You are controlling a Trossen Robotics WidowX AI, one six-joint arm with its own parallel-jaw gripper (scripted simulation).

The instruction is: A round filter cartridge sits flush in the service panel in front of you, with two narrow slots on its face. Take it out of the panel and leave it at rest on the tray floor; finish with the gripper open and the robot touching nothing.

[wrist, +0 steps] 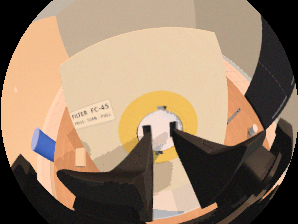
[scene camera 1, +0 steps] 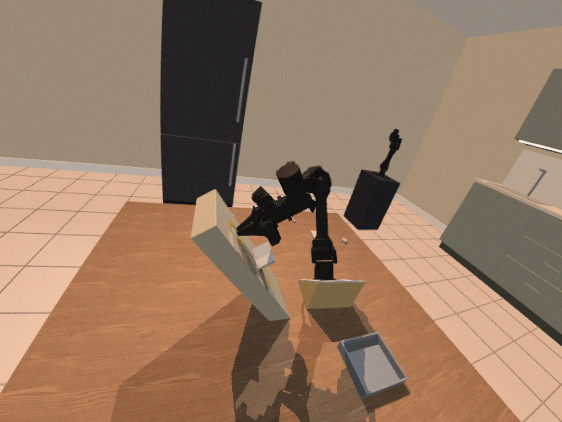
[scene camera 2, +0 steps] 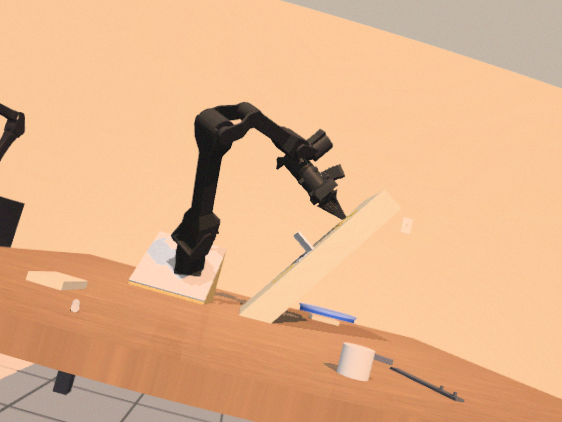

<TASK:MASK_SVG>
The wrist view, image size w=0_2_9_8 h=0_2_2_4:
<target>my gripper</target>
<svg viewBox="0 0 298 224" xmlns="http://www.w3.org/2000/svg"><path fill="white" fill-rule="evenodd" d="M153 222L153 149L149 132L138 141L124 161L110 172L90 173L68 169L56 172L61 183L76 196L72 206L74 210L57 201L52 193L39 183L35 169L25 157L19 155L13 161L11 169L17 184L33 208L49 224ZM291 124L287 123L287 120L279 119L270 152L266 147L262 147L266 129L231 147L202 137L200 139L181 129L173 129L174 148L201 209L217 202L217 208L212 212L180 224L250 224L277 192L281 184L275 183L281 179L291 161L294 143Z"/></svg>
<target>filter cartridge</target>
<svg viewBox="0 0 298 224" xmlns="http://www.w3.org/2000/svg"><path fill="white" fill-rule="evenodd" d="M157 105L157 111L145 115L141 123L138 124L138 139L141 140L149 132L150 137L152 137L153 151L164 151L164 149L168 149L173 145L173 129L181 129L182 131L180 117L176 113L166 111L162 105Z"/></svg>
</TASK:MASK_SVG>
